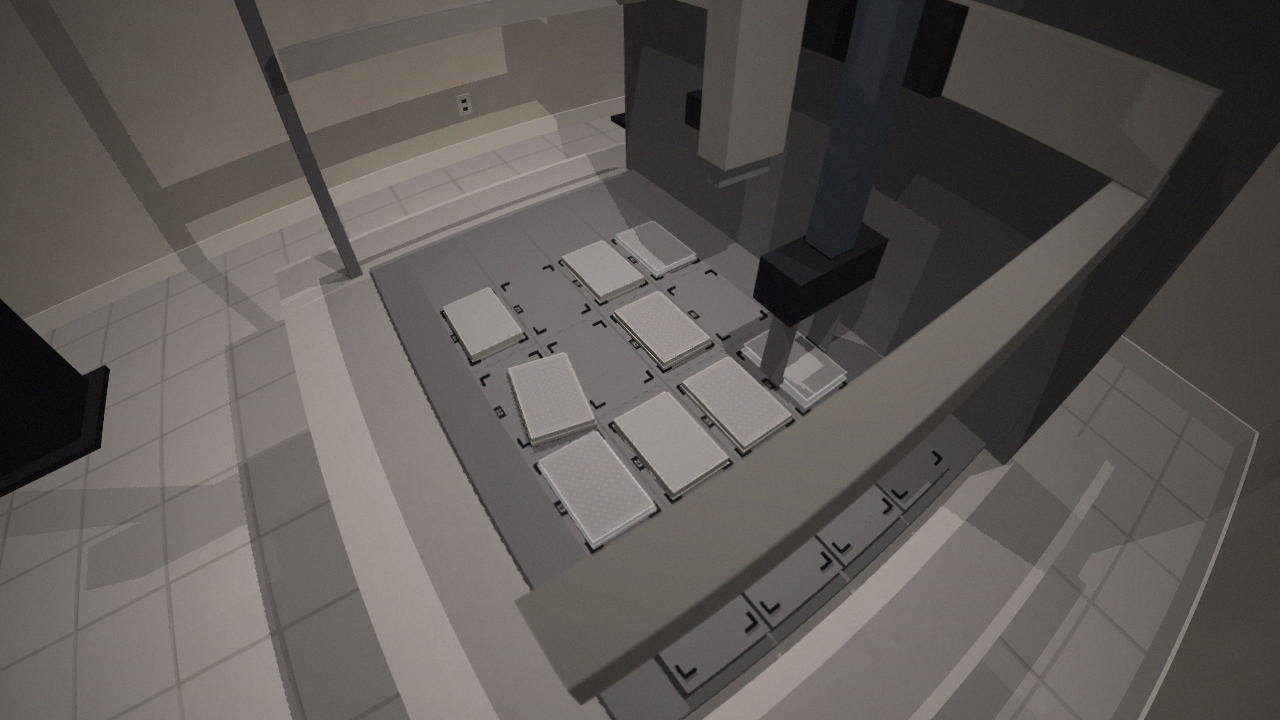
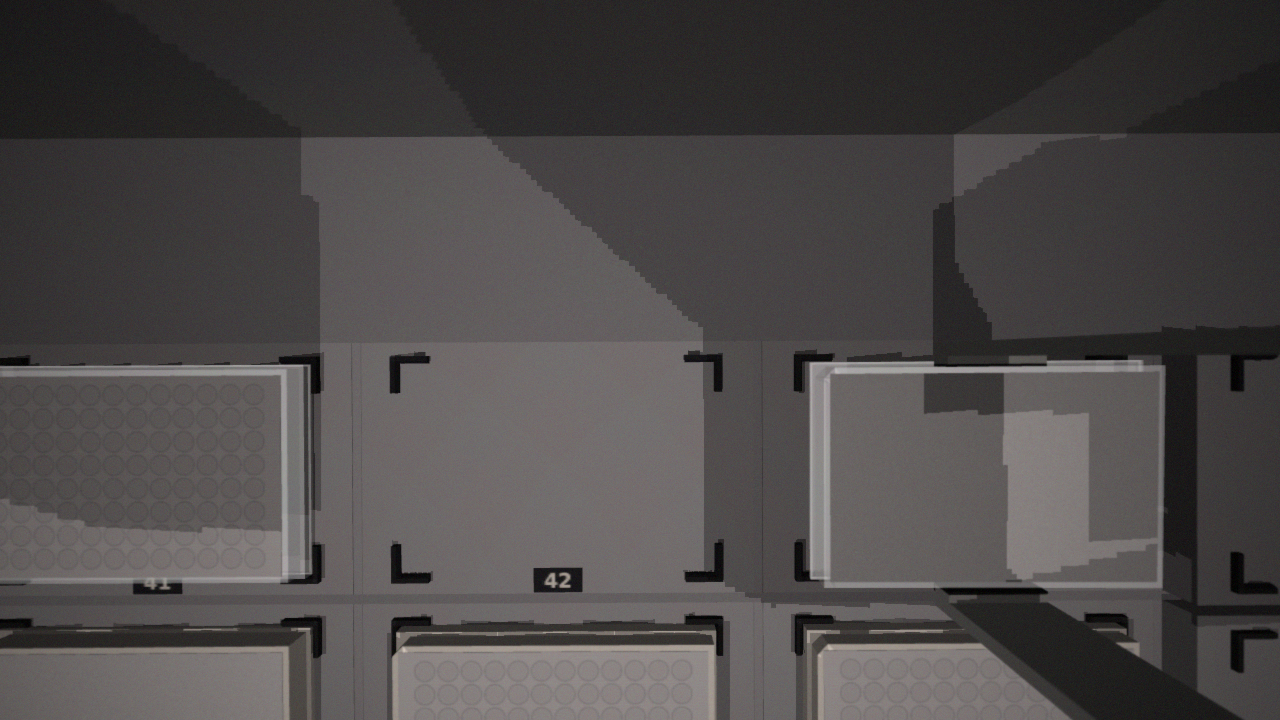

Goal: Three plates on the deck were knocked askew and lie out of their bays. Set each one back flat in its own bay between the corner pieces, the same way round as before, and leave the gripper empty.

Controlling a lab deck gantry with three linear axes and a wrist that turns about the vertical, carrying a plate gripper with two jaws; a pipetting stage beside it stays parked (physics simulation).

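Places are measured from the robot's base along level axes (x left, y up, z ahead), in metres.
Where they show: gripper, between the fingertips: (image 1: 793,361) (image 2: 981,473); robot's base, origin of its link: (image 1: 443,313).
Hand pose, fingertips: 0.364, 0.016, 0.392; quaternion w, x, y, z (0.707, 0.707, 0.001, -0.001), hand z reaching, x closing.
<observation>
Each offset is from my fingertips to the top centre of the thing, as dx, dy, dz. "spot": to the spot under its first point.
A clear plate @(+0.000, +0.009, +0.000) (image 1: 810,371) (image 2: 904,483) lies flat and square to its bay at the right end of the back row, at or just above the deck between the corner pieces. My gripper (image 1: 798,365) (image 2: 990,475) is lowered over it, with one jaw against each long side, shut on the plate. A pale plate @(-0.301, +0.001, -0.144) (image 1: 550,395) in the near row lies askew, turned against its bay and partly over its corner pieces. The other plates, such as the pale plate @(-0.321, -0.002, -0.328) (image 1: 483,322) at the far end of the near row, look square in their bays.
A clear plate @(+0.000, -0.002, -0.328) (image 1: 656,246) (image 2: 134,465) sits in bay 41. Bay 42's label @(spot: -0.046, -0.016, -0.164) (image 2: 557,580) shows beside an empty bay. Pale plates @(-0.107, -0.002, -0.164) (image 1: 662,328) (image 2: 554,689) stand in the adjoining row. The parked pipetting stage (image 1: 747,89) hangs beside the gripper, and a beam (image 1: 805,456) crosses in front.
</observation>
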